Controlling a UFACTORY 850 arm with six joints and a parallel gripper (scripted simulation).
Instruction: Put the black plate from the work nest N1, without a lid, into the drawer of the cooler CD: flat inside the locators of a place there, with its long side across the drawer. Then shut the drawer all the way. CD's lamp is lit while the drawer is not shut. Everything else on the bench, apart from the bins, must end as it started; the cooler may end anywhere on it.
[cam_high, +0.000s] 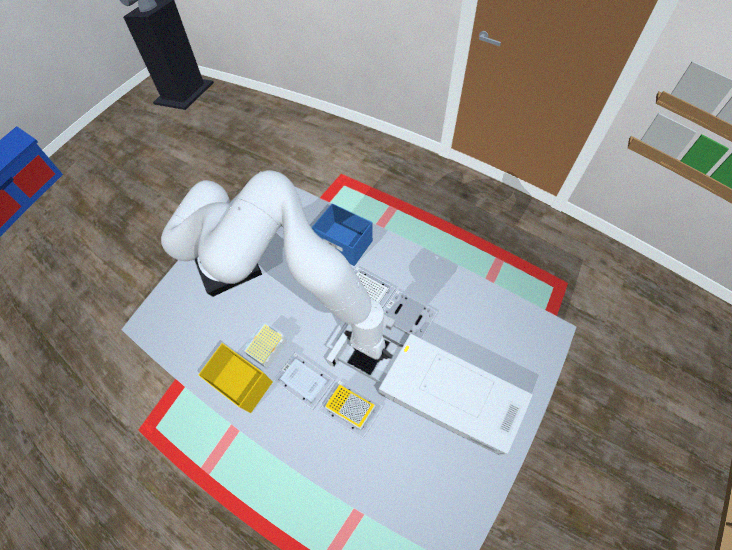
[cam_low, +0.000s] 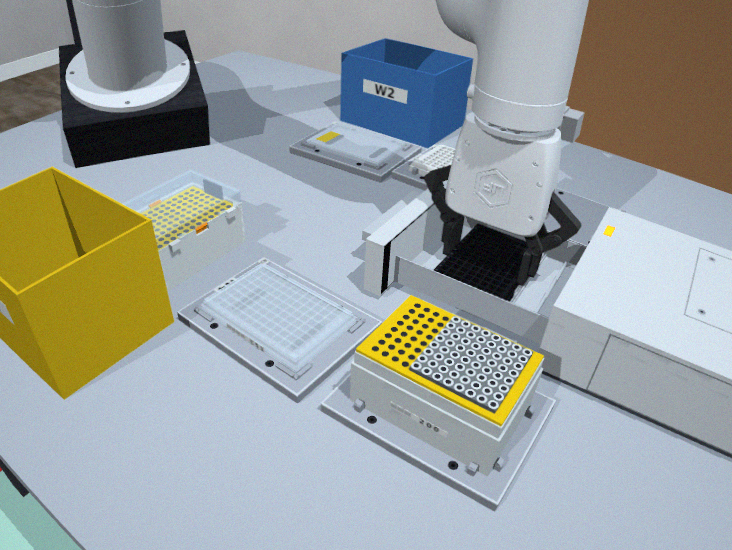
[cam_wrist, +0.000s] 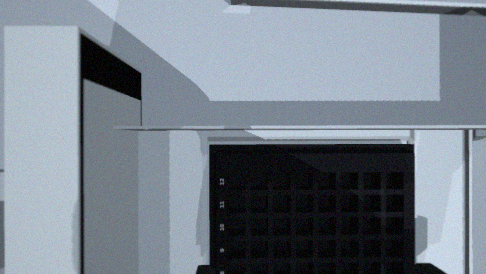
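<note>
Right now the black plate is 10 mm below my hand. Round my hand: slotted nest 70 mm ahead, 180 mm to the left, 30 mm below; then cooler drawer 40 mm ahead; then white cooler 170 mm ahead, 20 mm to the right, 10 mm above.
</note>
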